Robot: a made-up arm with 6 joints.
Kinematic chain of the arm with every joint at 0, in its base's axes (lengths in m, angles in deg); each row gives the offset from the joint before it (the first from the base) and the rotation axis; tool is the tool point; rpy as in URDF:
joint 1: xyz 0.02 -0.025 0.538 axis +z
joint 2: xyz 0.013 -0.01 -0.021 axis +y
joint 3: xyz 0 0.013 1.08 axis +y
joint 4: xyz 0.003 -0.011 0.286 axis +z
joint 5: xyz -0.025 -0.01 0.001 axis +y
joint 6: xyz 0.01 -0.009 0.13 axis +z
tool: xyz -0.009 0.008 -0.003 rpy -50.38 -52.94 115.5
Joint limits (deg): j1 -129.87..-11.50 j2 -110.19..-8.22 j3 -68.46..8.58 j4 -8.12..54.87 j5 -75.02..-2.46 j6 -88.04..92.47
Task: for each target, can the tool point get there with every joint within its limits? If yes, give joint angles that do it. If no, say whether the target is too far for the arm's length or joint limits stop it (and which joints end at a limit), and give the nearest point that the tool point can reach.
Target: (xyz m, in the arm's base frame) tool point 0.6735 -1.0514 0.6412
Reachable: no: joint limits stop it (at a limit: joint 1, joint 2, joint 3, joint 4, joint 5) | nearest point 0.3335 0.3474 1.5191 | short by 1.686 m
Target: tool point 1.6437 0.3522 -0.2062
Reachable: no: too far | nearest point 0.8289 0.9368 -0.1279 | short by 1.006 m
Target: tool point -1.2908 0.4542 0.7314
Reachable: yes | joints -21.29 -71.99 -20.74 -0.79 -37.78 60.68
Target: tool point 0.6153 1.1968 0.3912
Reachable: yes | joints -120.49 -86.18 -21.47 36.38 -66.11 38.47
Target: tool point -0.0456 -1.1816 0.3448
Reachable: no: joint limits stop it (at a limit: joint 1, joint 2, joint 3, joint 5) | nearest point -0.8884 0.0449 -0.1763 | short by 1.577 m
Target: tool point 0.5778 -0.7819 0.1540
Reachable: no: joint limits stop it (at a limit: joint 1, joint 2, joint 3, joint 4, joint 5) | nearest point 0.5762 0.6364 -0.1809 | short by 1.457 m
